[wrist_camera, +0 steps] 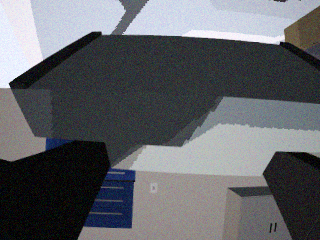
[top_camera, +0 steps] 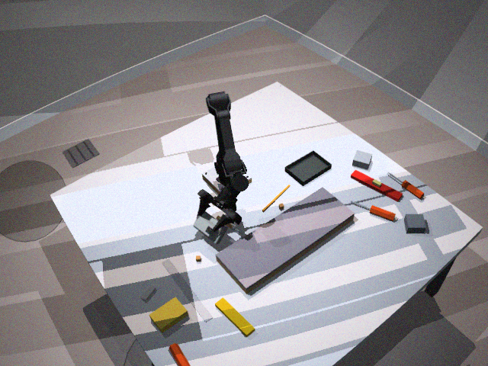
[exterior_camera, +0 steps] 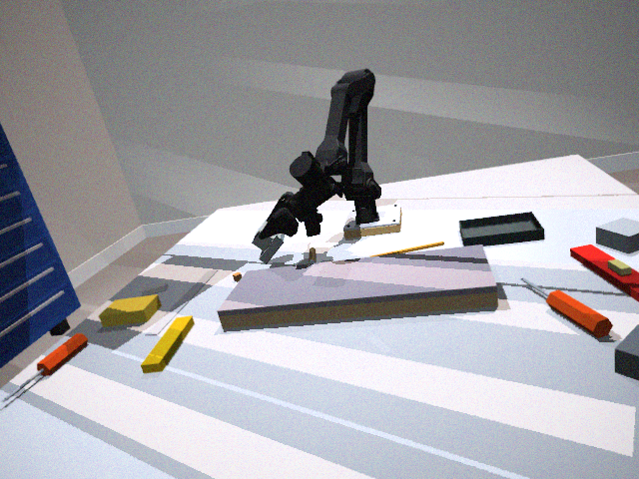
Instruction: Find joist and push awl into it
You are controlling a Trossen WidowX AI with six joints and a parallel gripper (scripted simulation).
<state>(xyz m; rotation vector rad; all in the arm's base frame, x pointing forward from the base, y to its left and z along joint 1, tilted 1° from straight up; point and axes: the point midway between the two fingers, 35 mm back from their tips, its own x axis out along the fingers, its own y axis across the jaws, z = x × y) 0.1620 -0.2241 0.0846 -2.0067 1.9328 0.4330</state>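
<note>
Now: the awl 2 cm ahead of my gripper tip, 11 cm to the left of it and 9 cm below it. Also, from my gripper tip: yellow block 14 cm ahead, 31 cm to the right, 8 cm below; then stud finder 1 cm ahead, 1 cm below; then pencil 4 cm ahead, 33 cm to the left, 9 cm below.
</note>
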